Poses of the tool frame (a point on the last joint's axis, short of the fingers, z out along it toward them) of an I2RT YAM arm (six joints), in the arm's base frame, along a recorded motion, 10 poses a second.
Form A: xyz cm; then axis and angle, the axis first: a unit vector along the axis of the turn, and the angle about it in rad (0 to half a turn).
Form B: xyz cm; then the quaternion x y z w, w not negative. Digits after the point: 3 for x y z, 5 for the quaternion.
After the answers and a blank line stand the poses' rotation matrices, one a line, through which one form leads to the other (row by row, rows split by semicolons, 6 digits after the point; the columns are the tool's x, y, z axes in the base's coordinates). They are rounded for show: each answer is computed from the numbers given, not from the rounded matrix.
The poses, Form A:
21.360, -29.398, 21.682, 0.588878, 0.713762, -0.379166, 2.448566
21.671, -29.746, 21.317, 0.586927, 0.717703, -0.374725, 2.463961
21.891, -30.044, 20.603, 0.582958, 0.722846, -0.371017, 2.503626
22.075, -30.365, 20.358, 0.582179, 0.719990, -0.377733, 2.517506
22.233, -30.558, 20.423, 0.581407, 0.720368, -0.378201, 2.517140
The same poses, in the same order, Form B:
21.360, -29.398, 21.682, 0.55388, 0.67134, -0.35663, 0.33962
21.671, -29.746, 21.317, 0.55356, 0.67690, -0.35342, 0.33237
21.891, -30.044, 20.603, 0.55355, 0.68638, -0.35230, 0.31360
22.075, -30.365, 20.358, 0.55406, 0.68522, -0.35949, 0.30700
22.233, -30.558, 20.423, 0.55330, 0.68554, -0.35992, 0.30718

-0.155758 0.985914 0.060943; 0.501439 0.132073 -0.855053; -0.851057 -0.102622 -0.514947
-0.166203 0.984344 0.058684; 0.514476 0.137330 -0.846436; -0.841244 -0.110489 -0.529246
-0.190472 0.980858 0.040468; 0.538930 0.138932 -0.830814; -0.820533 -0.136438 -0.555076
-0.197522 0.980043 0.022368; 0.538582 0.127557 -0.832862; -0.819094 -0.152462 -0.553029
-0.199008 0.979731 0.022885; 0.537498 0.128646 -0.833394; -0.819446 -0.153551 -0.552205

